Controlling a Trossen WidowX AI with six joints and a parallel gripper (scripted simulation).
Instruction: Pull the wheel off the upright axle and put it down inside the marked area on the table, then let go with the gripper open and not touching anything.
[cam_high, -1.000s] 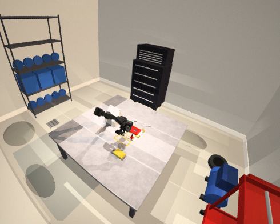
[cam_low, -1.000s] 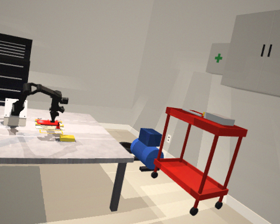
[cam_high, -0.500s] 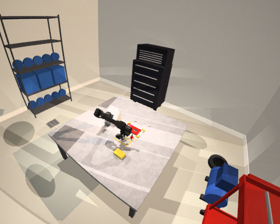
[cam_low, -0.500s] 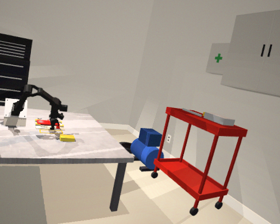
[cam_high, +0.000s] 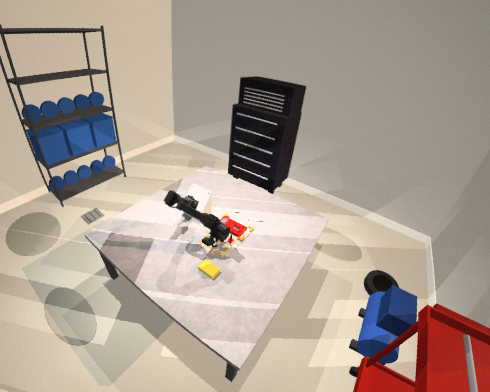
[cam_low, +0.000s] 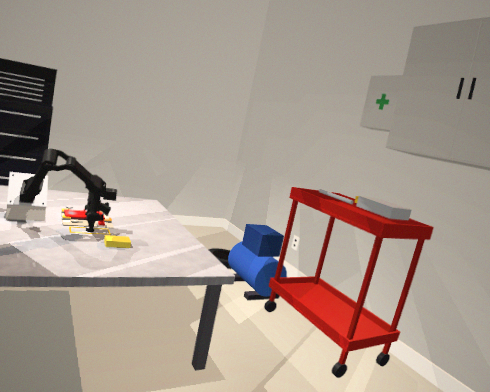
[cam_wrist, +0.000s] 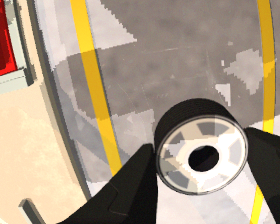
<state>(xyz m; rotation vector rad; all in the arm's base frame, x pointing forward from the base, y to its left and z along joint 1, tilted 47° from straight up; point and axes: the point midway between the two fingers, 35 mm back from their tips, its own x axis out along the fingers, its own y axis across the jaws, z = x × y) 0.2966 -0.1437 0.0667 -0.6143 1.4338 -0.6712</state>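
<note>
My gripper tip is right at the small wheel. Round my gripper tip: yellow block (90 mm ahead, 180 mm to the right, 10 mm above).
</note>
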